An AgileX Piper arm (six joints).
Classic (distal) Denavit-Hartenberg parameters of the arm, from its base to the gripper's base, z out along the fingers. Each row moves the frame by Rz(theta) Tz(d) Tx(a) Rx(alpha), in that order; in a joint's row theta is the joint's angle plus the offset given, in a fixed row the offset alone. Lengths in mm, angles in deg.
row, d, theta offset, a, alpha
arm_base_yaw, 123, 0, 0, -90
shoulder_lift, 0, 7.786, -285.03, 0
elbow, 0, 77.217, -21.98, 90
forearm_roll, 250.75, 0, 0, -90
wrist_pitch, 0, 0, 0, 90
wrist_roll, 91, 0, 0, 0
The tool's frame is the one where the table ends.
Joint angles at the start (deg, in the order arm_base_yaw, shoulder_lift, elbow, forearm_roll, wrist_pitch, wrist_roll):
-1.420 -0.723 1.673 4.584 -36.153 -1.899
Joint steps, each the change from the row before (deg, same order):
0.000 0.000 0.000 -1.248 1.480 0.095
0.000 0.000 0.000 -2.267 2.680 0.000
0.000 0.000 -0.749 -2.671 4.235 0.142
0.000 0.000 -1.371 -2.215 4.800 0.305
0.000 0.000 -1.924 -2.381 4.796 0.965
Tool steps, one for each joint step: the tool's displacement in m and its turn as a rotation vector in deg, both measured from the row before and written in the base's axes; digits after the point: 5 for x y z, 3 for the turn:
0.00152 0.00124 -0.00173 -1.142 1.501 0.074
0.00263 0.00205 -0.00330 -2.201 2.734 -0.057
0.00263 0.00202 -0.00134 -2.456 3.549 -0.145
0.00173 0.00114 0.00119 -1.834 3.477 -0.281
0.00037 0.00069 0.00414 -1.382 2.919 -0.263

